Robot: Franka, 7 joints.
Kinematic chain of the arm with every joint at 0, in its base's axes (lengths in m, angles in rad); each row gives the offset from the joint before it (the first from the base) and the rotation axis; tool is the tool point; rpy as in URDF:
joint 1: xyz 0 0 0.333 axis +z
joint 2: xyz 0 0 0 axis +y
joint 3: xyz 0 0 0.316 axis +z
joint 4: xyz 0.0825 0 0 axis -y
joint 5: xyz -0.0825 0 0.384 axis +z
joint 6: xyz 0 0 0 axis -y
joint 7: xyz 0.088 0 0 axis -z
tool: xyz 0 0 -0.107 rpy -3.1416 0 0
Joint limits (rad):
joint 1: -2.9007..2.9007
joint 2: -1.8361..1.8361
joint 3: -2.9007..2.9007
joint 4: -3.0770..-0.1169
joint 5: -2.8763..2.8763
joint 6: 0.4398..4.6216
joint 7: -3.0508..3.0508
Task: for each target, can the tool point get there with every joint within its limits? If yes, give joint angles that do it. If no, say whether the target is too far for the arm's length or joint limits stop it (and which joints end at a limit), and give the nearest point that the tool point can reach.
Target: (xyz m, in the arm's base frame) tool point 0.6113 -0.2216 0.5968
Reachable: yes | joints -0.8261 1.3328 1.5853 -0.6366 -2.1488 4.0758 -0.8597
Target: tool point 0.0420 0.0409 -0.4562
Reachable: no: joint limits stop it (at a limit: joint 2) | nearest point 0.0745 0.0726 -0.3296 | short by 0.134 m
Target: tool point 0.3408 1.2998 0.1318
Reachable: no: too far | nearest point 0.2152 0.8207 0.2060 | short by 0.501 m
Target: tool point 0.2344 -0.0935 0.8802
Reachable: yes | joints 0.7502 1.1232 -2.4201 -1.5839 -1.1238 1.0225 0.8588
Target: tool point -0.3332 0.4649 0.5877
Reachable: yes | joints 1.1056 -0.2215 1.0179 -1.9712 -2.1932 2.4302 -0.6156
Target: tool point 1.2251 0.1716 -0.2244
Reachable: no: too far | nearest point 0.7746 0.1085 -0.0194 | short by 0.499 m
